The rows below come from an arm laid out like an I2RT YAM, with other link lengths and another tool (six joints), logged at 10 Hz.
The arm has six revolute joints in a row. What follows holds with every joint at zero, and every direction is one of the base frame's.
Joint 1 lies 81.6 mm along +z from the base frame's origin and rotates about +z.
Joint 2 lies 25 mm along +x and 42.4 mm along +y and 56.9 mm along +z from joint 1 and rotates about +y.
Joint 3 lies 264 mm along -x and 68.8 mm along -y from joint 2 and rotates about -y.
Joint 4 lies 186.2 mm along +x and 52.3 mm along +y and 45.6 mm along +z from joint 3 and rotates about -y.
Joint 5 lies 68.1 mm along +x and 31.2 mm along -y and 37.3 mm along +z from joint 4 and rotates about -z.
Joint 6 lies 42 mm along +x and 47.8 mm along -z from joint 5 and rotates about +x.
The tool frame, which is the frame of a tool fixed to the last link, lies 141 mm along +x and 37 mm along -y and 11 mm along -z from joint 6; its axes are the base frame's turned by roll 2.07, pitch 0.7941 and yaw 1.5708 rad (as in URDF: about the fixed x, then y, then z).
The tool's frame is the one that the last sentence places.
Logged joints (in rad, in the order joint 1, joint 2, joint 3, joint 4, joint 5, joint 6), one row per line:
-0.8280 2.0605 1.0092 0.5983 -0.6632 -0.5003
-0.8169 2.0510 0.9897 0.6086 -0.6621 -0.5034
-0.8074 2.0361 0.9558 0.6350 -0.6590 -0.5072
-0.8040 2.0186 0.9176 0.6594 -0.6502 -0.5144
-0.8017 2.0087 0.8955 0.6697 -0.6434 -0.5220
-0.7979 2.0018 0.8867 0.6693 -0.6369 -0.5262
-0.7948 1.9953 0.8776 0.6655 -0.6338 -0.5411
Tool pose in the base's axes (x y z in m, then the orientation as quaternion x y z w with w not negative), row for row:
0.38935 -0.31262 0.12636 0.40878 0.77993 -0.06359 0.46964
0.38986 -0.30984 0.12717 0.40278 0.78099 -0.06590 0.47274
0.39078 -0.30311 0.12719 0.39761 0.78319 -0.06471 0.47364
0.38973 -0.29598 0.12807 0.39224 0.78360 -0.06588 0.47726
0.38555 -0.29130 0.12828 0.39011 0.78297 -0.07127 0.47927
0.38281 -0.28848 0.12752 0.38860 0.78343 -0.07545 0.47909
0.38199 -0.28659 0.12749 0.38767 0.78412 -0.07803 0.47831
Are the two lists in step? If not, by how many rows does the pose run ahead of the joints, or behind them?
The pose runs 1 row behind the joints: the pose in row i belongs to the joints in row i - 1.
